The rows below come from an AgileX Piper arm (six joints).
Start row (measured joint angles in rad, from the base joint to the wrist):
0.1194 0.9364 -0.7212 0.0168 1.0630 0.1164
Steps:
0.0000 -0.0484 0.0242 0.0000 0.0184 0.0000
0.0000 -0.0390 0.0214 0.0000 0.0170 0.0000
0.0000 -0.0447 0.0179 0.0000 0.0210 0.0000
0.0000 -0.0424 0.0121 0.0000 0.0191 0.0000
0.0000 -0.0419 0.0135 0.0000 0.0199 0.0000
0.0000 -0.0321 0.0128 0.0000 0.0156 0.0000
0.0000 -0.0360 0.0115 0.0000 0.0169 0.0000
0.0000 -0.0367 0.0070 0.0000 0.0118 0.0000
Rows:
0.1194 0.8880 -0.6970 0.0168 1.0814 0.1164
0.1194 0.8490 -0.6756 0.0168 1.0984 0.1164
0.1194 0.8043 -0.6577 0.0168 1.1194 0.1164
0.1194 0.7619 -0.6456 0.0168 1.1385 0.1164
0.1194 0.7200 -0.6321 0.0168 1.1584 0.1164
0.1194 0.6879 -0.6193 0.0168 1.1740 0.1164
0.1194 0.6519 -0.6078 0.0168 1.1909 0.1164
0.1194 0.6152 -0.6008 0.0168 1.2027 0.1164

